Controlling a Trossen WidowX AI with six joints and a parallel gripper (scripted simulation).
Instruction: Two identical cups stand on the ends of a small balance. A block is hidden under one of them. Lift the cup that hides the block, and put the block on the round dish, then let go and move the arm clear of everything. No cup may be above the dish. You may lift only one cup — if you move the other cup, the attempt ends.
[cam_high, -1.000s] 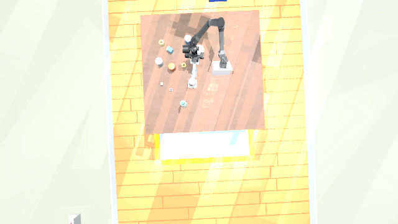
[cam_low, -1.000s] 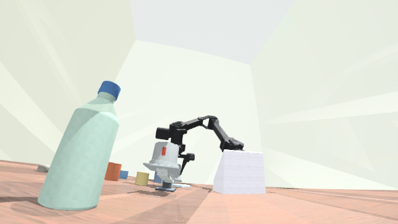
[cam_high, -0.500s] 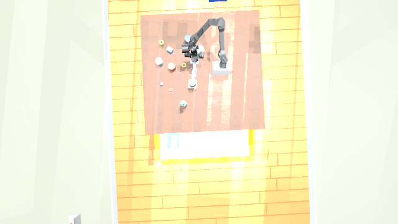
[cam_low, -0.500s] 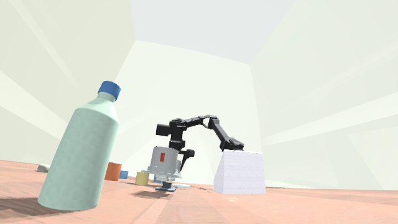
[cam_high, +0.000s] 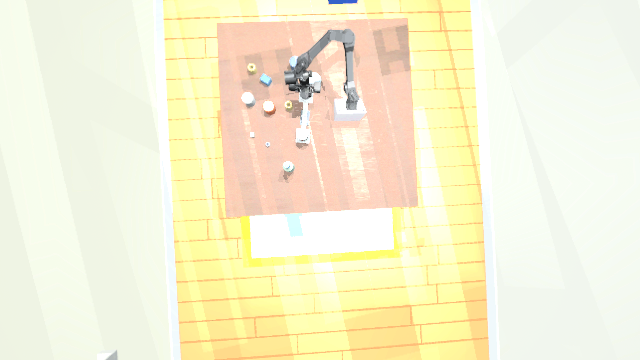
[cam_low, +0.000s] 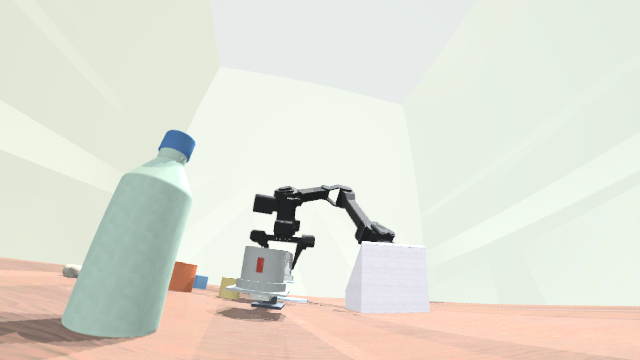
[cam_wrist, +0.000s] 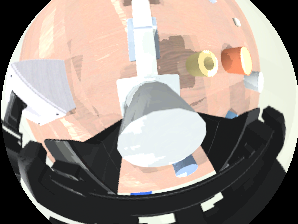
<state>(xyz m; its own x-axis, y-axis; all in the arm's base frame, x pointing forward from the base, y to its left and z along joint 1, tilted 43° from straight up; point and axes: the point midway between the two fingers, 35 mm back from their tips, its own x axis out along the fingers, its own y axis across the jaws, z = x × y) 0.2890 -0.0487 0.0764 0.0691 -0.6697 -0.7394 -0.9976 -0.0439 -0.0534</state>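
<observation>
The pale block is 1 cm to the left of my gripper tip and 1 cm below it. Round my gripper tip: small balance (1 cm ahead, 13 cm to the left, 7 cm below); then round white dish (4 cm behind, 13 cm to the right, 9 cm below); then blue-based cup (7 cm ahead, 20 cm to the right, 5 cm below).
</observation>
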